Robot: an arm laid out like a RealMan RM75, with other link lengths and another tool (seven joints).
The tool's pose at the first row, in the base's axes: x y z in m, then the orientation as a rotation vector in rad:
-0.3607 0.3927 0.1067 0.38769 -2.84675 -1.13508
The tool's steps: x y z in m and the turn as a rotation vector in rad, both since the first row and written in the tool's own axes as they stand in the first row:
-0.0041 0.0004 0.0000 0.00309 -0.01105 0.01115
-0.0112 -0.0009 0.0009 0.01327 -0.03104 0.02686
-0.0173 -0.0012 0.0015 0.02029 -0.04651 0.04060
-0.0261 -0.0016 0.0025 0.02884 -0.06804 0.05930
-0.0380 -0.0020 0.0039 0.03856 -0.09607 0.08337
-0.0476 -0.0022 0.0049 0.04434 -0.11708 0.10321
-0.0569 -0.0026 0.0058 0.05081 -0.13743 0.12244
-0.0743 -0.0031 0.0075 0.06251 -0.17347 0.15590
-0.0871 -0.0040 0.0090 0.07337 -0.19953 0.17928
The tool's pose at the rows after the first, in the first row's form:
-0.3568 0.3940 0.1072 0.36640 -2.85677 -1.13462
-0.3498 0.3955 0.1059 0.33442 -2.87836 -1.12802
-0.3439 0.3972 0.1055 0.30705 -2.89400 -1.12365
-0.3355 0.3998 0.1049 0.26919 -2.91465 -1.11910
-0.3241 0.4034 0.1042 -0.21820 2.92073 1.10751
-0.3149 0.4064 0.1037 -0.17670 2.91385 1.09681
-0.3059 0.4090 0.1032 -0.13680 2.90704 1.08502
-0.2892 0.4142 0.1024 -0.06770 2.89357 1.06346
-0.2769 0.4177 0.1012 -0.01954 2.88350 1.04410

